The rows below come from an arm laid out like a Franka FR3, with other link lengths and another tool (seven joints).
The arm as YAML. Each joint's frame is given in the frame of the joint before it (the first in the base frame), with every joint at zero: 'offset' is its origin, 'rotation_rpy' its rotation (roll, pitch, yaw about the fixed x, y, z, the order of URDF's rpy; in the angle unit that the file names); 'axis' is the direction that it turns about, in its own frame. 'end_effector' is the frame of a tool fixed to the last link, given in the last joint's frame.
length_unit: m
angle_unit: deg
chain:
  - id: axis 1
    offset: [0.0, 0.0, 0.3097]
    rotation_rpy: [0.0, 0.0, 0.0]
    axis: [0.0, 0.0, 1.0]
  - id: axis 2
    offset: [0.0, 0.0, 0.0]
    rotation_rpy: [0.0, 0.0, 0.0]
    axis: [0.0, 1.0, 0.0]
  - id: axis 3
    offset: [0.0, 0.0, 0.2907]
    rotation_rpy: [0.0, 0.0, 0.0]
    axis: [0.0, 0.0, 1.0]
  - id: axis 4
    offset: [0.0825, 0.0, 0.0]
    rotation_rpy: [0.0, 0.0, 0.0]
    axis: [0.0, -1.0, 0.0]
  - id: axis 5
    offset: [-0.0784, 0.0, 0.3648]
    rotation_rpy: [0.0, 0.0, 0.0]
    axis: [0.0, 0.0, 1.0]
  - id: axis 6
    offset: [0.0, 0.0, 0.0]
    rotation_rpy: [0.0, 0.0, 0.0]
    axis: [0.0, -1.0, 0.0]
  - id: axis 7
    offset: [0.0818, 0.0, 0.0]
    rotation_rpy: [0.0, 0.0, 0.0]
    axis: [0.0, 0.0, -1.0]
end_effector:
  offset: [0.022, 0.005, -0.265]
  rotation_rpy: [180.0, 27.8, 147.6]
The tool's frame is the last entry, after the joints.
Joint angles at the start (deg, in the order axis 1, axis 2, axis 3, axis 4, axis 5, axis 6, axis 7):
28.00 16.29 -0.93 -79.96 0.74 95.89 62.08
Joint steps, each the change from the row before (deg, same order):
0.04 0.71 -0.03 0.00 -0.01 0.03 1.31
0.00 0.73 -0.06 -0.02 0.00 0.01 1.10
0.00 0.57 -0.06 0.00 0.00 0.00 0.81
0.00 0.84 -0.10 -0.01 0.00 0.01 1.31
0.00 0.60 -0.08 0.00 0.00 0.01 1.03
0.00 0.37 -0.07 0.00 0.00 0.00 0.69
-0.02 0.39 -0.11 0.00 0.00 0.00 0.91
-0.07 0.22 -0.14 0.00 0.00 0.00 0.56
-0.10 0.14 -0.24 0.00 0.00 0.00 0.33
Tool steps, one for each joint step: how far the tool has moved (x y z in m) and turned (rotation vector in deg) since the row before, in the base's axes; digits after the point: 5 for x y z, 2 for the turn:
0.00016 -0.00019 -0.00771 -0.36 0.59 -1.30
0.00025 -0.00087 -0.00811 -0.39 0.64 -1.16
0.00022 -0.00080 -0.00621 -0.31 0.49 -0.87
0.00025 -0.00138 -0.00921 -0.48 0.71 -1.40
0.00016 -0.00111 -0.00650 -0.36 0.48 -1.10
0.00012 -0.00093 -0.00401 -0.24 0.30 -0.75
0.00031 -0.00159 -0.00421 -0.28 0.30 -1.03
0.00076 -0.00222 -0.00236 -0.19 0.15 -0.76
0.00139 -0.00337 -0.00147 -0.17 0.07 -0.65

